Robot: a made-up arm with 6 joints.
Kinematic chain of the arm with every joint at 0, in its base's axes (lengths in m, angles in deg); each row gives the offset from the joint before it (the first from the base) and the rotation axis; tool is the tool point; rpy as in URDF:
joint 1: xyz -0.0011 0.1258 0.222 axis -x
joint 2: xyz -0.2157 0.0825 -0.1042 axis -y
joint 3: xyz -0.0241 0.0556 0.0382 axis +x
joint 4: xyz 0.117 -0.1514 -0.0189 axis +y
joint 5: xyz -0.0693 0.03 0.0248 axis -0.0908 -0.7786 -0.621
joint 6: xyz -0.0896 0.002 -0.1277 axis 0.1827 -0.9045 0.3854
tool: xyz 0.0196 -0.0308 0.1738 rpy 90 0 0
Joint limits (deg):
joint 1: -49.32..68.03
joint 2: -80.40..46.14
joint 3: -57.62..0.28
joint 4: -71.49..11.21
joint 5: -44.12..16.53
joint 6: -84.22..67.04
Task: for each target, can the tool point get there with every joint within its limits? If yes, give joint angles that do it. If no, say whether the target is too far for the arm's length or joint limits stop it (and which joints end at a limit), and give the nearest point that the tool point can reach.
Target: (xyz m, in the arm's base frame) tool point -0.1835 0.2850 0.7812
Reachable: no: joint limits stop it (at a limit: joint 3, joint 4, joint 5, joint 6) | nearest point -0.1990 0.1972 0.4729 | short by 0.321 m
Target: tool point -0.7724 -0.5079 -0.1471
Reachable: no: too far | nearest point -0.3908 -0.1349 0.0702 | short by 0.576 m
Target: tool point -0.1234 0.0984 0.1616
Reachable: yes | joints 29.52 -45.86 -17.87 -9.07 -31.14 -30.70
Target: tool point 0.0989 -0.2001 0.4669
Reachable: no: joint limits stop it (at a limit: joint 1, joint 4, joint 5, joint 6) | nearest point -0.0341 0.0116 0.3829 | short by 0.264 m
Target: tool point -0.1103 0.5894 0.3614
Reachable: no: joint limits stop it (at a limit: joint 3, joint 4, joint 5, joint 6) | nearest point -0.1513 0.3705 0.2956 | short by 0.232 m
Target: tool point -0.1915 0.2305 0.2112
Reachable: yes | joints 54.24 -12.79 -51.04 -10.15 -19.13 -9.49
